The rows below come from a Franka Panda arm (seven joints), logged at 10 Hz.
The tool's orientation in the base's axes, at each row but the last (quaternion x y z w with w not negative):
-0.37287 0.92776 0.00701 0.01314
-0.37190 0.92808 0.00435 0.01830
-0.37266 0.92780 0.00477 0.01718
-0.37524 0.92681 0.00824 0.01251
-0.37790 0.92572 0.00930 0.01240
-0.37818 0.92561 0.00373 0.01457
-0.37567 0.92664 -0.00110 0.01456
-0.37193 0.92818 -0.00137 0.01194
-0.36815 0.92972 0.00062 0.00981
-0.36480 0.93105 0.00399 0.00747
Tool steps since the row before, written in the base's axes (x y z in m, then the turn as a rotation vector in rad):
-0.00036 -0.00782 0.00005 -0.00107 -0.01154 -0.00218
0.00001 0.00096 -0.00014 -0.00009 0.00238 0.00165
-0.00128 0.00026 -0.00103 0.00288 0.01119 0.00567
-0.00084 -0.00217 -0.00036 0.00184 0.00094 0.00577
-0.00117 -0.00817 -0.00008 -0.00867 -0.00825 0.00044
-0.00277 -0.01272 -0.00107 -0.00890 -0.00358 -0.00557
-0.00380 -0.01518 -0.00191 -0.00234 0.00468 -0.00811
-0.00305 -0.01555 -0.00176 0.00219 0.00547 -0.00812
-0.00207 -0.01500 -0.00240 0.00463 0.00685 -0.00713
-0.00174 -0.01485 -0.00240 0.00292 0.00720 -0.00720
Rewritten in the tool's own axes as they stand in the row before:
0.00567 -0.00540 -0.00024 0.00882 -0.00760 0.00190
-0.00066 0.00069 0.00016 -0.00164 0.00177 -0.00160
0.00078 0.00108 0.00100 -0.01002 0.00607 -0.00534
0.00212 -0.00098 0.00029 -0.00214 -0.00057 -0.00571
0.00655 -0.00502 -0.00016 0.01195 0.00018 -0.00080
0.01091 -0.00714 0.00077 0.00902 0.00370 0.00529
0.01334 -0.00823 0.00167 -0.00137 0.00509 0.00808
0.01298 -0.00912 0.00159 -0.00519 0.00254 0.00820
0.01182 -0.00950 0.00224 -0.00793 0.00187 0.00727
0.01140 -0.00972 0.00219 -0.00691 0.00329 0.00732

